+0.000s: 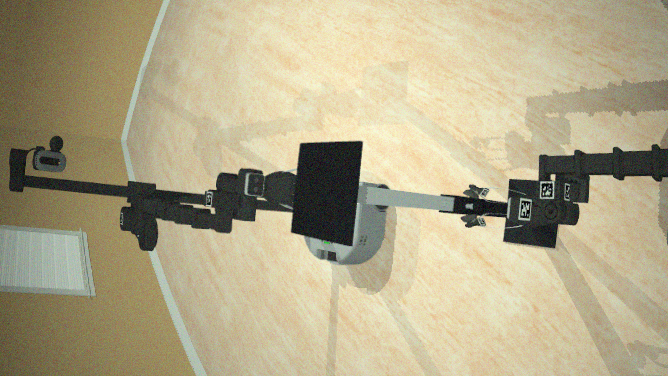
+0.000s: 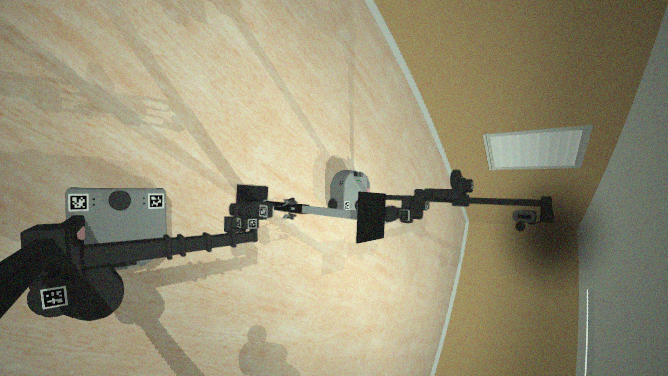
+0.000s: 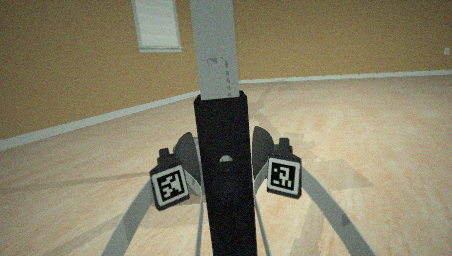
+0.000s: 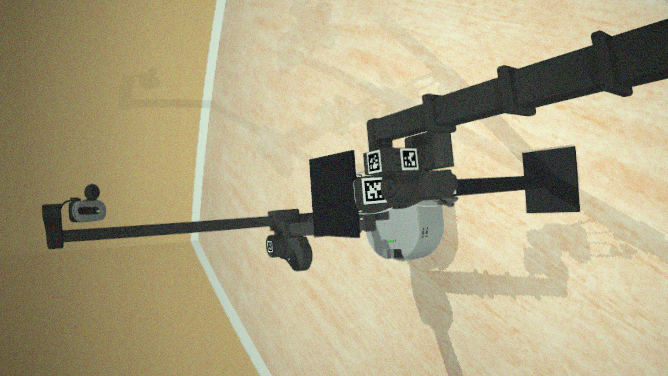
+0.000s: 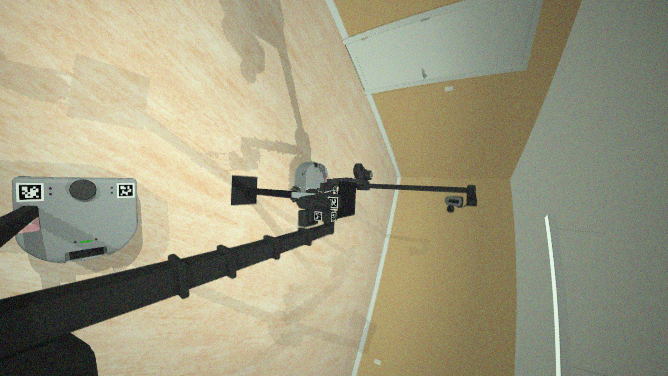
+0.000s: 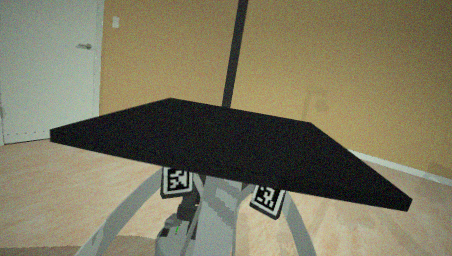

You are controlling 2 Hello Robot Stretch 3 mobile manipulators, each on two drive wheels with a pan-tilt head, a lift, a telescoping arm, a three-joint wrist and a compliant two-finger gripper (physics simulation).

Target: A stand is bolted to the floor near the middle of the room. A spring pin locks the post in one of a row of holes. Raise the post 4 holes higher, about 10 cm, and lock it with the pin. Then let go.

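Observation:
The stand's light grey post (image 1: 405,196) (image 2: 330,212) (image 3: 215,45) (image 6: 220,220) rises from a black sleeve (image 1: 490,207) (image 3: 225,210) (image 4: 490,186) and carries a square black top plate (image 1: 327,192) (image 2: 371,217) (image 4: 334,195) (image 6: 225,145). The small round pin knob (image 3: 226,159) shows on the sleeve; whether the pin sits in a hole cannot be seen. My r1 gripper (image 1: 471,206) (image 2: 290,208) (image 3: 226,150) is open, with one fingertip on either side of the sleeve at knob height. My r2 gripper (image 6: 220,187) is shut on the post just beneath the top plate, which hides its fingertips.
The stand's black foot plate (image 1: 530,237) (image 4: 550,197) (image 5: 244,191) is on the floor. The robots face each other across the stand: r2's base (image 1: 372,225) and r1's base (image 4: 410,225) show. A window (image 1: 45,262) and a door (image 5: 440,45) are in the walls.

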